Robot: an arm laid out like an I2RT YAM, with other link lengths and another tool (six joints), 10 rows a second.
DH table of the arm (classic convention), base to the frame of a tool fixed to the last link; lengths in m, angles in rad. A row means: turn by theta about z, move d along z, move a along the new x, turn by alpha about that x. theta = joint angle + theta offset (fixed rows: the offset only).
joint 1: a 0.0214  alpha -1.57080  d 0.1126  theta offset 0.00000
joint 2: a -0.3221  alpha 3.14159  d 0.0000  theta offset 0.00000
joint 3: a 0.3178  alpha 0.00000  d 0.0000  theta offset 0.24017
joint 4: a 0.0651  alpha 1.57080  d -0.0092  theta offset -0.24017
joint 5: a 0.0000  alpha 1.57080  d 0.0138  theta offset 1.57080
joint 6: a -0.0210  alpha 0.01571  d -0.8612  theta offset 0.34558
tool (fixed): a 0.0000  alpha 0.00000  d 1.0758  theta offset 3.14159
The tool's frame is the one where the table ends.
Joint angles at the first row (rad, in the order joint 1, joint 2, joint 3, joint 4, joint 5, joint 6):
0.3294 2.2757 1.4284 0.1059 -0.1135 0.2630
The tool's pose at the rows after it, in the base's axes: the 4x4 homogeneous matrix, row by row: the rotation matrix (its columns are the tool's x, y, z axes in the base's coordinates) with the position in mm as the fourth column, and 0 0 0 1 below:
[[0.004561 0.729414 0.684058 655.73], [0.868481 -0.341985 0.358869 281.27], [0.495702 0.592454 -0.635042 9.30], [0 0 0 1]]
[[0.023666 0.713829 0.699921 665.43], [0.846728 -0.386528 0.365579 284.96], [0.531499 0.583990 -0.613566 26.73], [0 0 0 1]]
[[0.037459 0.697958 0.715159 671.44], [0.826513 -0.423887 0.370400 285.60], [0.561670 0.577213 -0.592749 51.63], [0 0 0 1]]
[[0.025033 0.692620 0.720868 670.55], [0.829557 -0.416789 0.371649 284.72], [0.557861 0.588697 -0.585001 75.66], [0 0 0 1]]
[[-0.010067 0.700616 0.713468 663.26], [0.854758 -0.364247 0.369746 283.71], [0.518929 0.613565 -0.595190 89.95], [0 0 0 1]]
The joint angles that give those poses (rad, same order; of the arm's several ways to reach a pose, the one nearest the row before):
0.3477 2.2757 1.4410 0.1291 -0.1135 0.2634
0.3496 2.2711 1.4742 0.1196 -0.1135 0.3103
0.3489 2.2448 1.4967 0.0975 -0.1139 0.3481
0.3477 2.2055 1.5078 0.0567 -0.1139 0.3363
0.3477 2.1685 1.5078 0.0063 -0.1139 0.2771

